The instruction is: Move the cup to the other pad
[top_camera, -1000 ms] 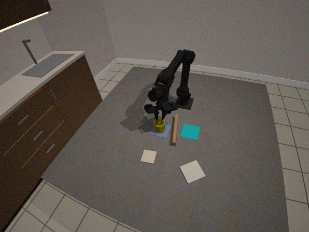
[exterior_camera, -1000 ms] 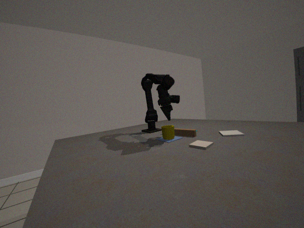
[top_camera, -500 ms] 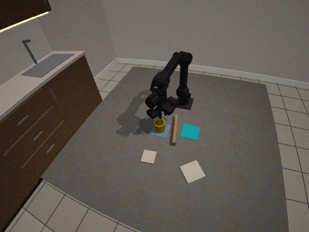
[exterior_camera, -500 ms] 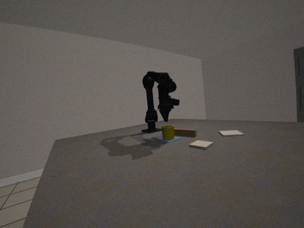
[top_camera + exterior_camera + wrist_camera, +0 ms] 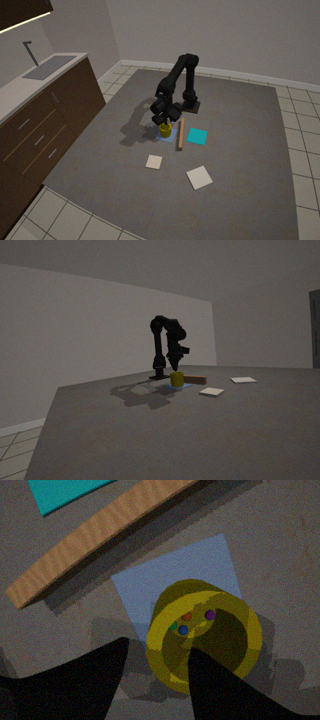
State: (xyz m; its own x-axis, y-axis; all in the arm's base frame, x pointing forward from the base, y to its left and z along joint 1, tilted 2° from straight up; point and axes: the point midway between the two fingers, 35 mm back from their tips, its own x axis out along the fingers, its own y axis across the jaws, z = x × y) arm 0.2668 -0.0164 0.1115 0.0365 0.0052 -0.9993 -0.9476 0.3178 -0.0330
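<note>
My gripper tip is 20 mm short of the yellow cup, 10 mm to the left of it and 40 mm above it. From my gripper tip the other things lie so: wooden bar 10 mm behind, 80 mm to the left, 70 mm below; blue pad 20 mm ahead, 10 mm to the right, 90 mm below; purple marble 40 mm ahead, 10 mm to the right, 60 mm below.
</note>
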